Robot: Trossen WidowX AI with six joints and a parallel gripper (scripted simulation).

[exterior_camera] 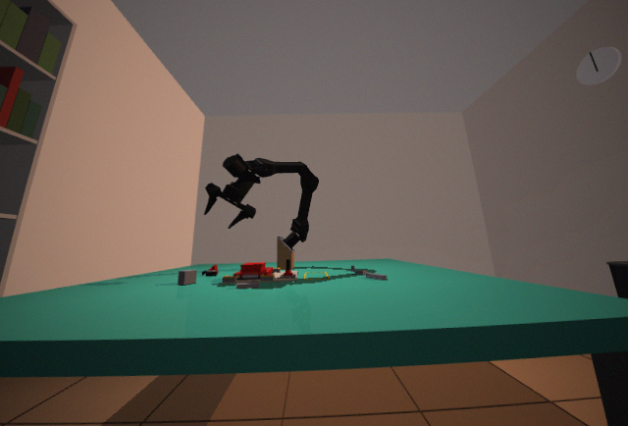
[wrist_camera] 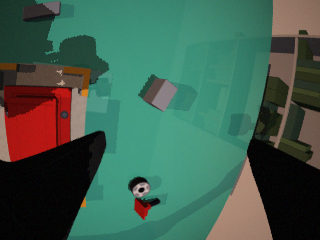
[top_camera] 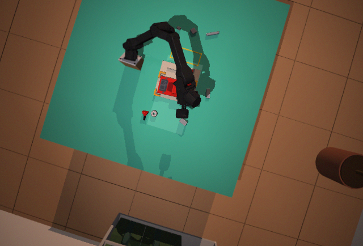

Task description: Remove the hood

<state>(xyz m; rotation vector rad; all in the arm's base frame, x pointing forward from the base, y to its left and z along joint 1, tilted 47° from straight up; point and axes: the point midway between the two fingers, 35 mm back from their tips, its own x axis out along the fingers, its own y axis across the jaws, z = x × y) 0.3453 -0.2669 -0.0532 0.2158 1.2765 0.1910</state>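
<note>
Now: gripper tip 5 cm past the hood, 12 cm to the right of it and 15 cm above it.
</note>
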